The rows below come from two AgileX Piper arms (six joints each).
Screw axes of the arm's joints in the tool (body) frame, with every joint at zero. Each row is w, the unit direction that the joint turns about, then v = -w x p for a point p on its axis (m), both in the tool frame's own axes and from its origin. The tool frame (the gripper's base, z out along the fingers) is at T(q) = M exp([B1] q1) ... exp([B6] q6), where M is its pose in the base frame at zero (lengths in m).
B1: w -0.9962 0 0.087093 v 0.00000 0.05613 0.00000
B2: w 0 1 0 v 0.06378 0.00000 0.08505
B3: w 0 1 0 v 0.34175 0.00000 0.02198
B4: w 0 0 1 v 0.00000 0.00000 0.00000
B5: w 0 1 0 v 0.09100 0.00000 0.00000
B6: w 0 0 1 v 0.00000 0.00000 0.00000
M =
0.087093 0 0.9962 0.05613
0 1 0 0.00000
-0.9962 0 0.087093 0.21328
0 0 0 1
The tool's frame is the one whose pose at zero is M.
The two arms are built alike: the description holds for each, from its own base.
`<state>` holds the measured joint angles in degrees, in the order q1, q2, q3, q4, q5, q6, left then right.
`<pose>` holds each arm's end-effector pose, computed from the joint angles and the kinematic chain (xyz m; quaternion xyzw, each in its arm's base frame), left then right.
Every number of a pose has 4 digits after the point. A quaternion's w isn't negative.
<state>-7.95 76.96 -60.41 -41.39 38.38 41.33 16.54 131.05 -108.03 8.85 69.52 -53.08</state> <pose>0.2775 -0.0765 0.3223 0.1982 0.8760 -0.1963 0.3934 0.4411 0.1447 0.1640 -0.5481 0.8329 0.0625 0.0431</pose>
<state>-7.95 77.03 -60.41 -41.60 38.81 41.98 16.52 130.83 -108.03 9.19 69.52 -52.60</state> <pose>0.2772 -0.0769 0.3218 0.2035 0.8756 -0.1972 0.3912 0.4409 0.1450 0.1658 -0.5437 0.8356 0.0648 0.0456</pose>
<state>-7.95 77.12 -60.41 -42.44 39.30 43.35 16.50 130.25 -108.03 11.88 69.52 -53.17</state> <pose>0.2769 -0.0779 0.3216 0.2113 0.8733 -0.2003 0.3905 0.4396 0.1485 0.1712 -0.5405 0.8352 0.0841 0.0576</pose>
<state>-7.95 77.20 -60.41 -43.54 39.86 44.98 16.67 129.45 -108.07 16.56 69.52 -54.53</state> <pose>0.2765 -0.0792 0.3215 0.2201 0.8703 -0.2047 0.3902 0.4371 0.1562 0.1795 -0.5387 0.8306 0.1178 0.0778</pose>
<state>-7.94 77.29 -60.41 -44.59 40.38 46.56 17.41 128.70 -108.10 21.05 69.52 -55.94</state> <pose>0.2762 -0.0803 0.3215 0.2284 0.8672 -0.2087 0.3902 0.4330 0.1679 0.1878 -0.5413 0.8216 0.1502 0.0968</pose>
